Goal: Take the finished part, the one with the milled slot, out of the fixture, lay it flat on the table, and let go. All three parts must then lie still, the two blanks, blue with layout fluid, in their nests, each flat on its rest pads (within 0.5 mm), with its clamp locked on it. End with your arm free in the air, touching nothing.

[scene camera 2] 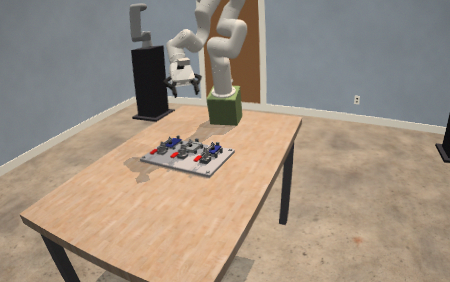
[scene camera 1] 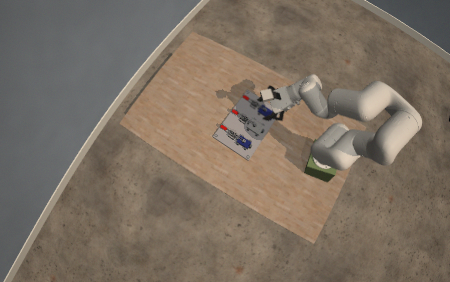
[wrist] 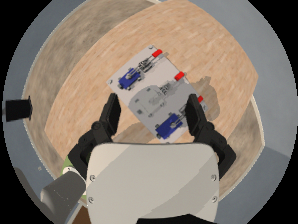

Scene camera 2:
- grey fixture plate: 187,165
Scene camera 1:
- grey fixture plate: 232,122
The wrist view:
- my gripper: 153,101
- grey fixture plate: 162,70
